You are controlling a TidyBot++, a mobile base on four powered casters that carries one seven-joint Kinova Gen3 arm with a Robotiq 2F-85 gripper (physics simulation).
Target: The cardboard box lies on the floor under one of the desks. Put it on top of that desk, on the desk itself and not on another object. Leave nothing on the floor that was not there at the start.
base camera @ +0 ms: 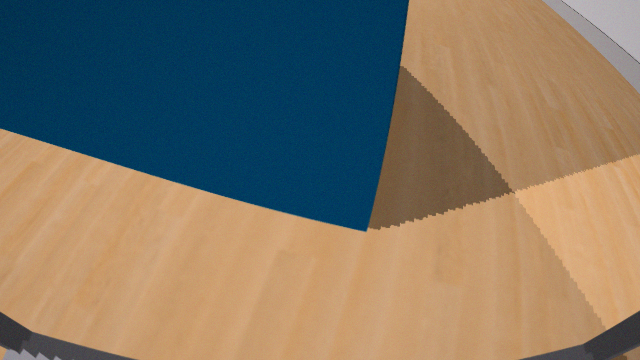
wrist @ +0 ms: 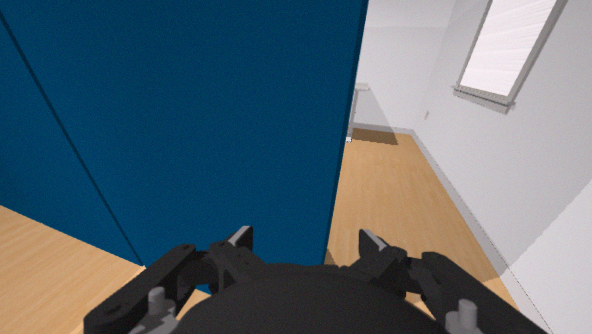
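My gripper is open and empty, with its two fingers spread at the bottom of the wrist view. It is in front of a tall blue panel, near that panel's right edge. The cardboard box does not show in either view. Part of a pale piece of furniture, possibly a desk, shows past the panel's right edge in the wrist view, far off by the back wall; most of it is hidden behind the panel.
The blue panel stands close in front, covering the left and middle. To its right, a strip of wooden floor runs back between the panel and a white wall with a window.
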